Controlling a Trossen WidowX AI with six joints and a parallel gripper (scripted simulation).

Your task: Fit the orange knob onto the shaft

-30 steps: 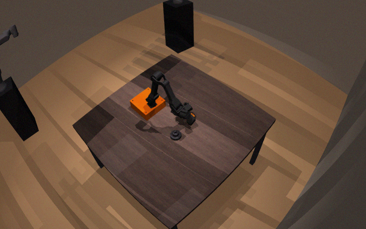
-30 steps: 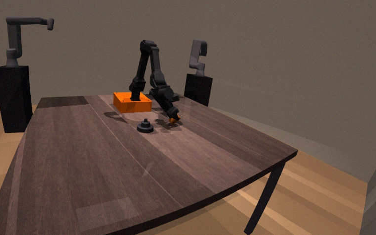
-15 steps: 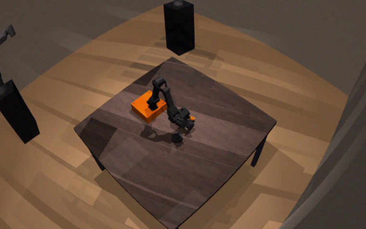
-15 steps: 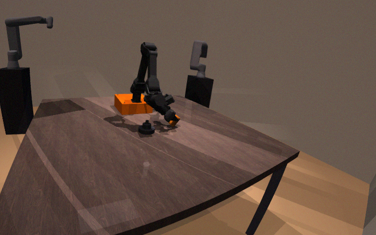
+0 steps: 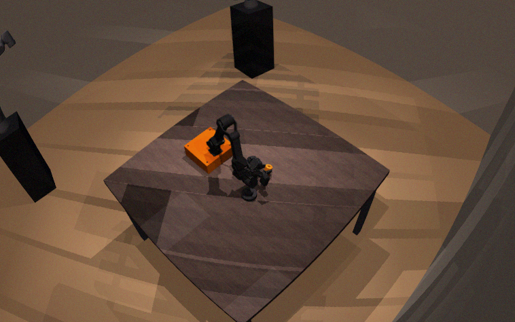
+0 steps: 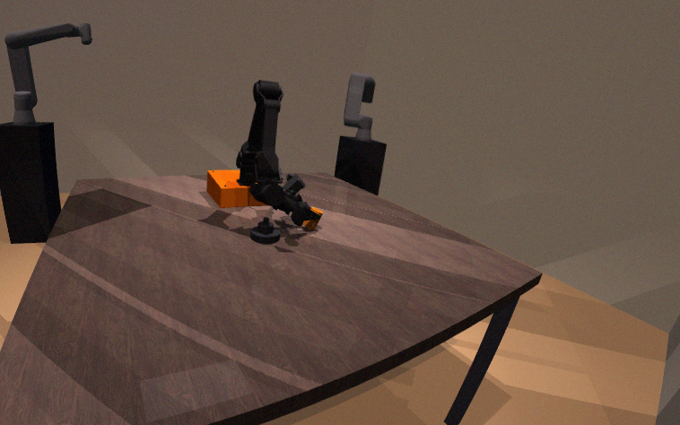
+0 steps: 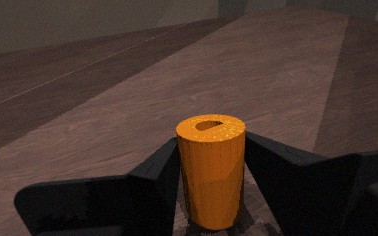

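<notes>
My gripper tip is now 10 mm to the left of the orange knob and 10 mm above it. Round my gripper tip: dark round pedestal 180 mm to the right, 40 mm ahead, 20 mm below.
</notes>
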